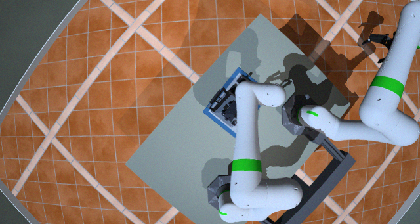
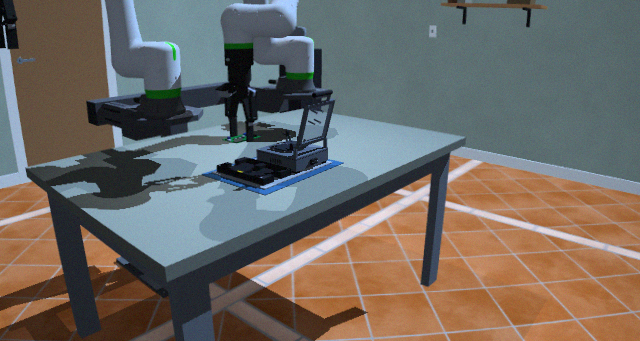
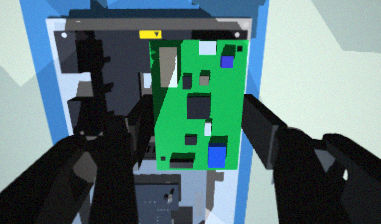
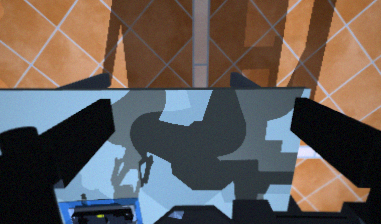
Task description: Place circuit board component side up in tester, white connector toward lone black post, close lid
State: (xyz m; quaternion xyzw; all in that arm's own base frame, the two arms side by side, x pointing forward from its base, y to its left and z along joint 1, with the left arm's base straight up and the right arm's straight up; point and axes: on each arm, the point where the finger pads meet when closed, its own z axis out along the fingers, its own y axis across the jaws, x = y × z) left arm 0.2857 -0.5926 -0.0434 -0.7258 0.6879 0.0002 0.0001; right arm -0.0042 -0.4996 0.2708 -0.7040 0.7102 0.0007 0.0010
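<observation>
Now: the green circuit board 20 mm below my left hand. From my left hand the other things lie so: clear lid: 170 mm ahead, 180 mm to the left, 40 mm above; black tray: 50 mm ahead, 120 mm below.
</observation>
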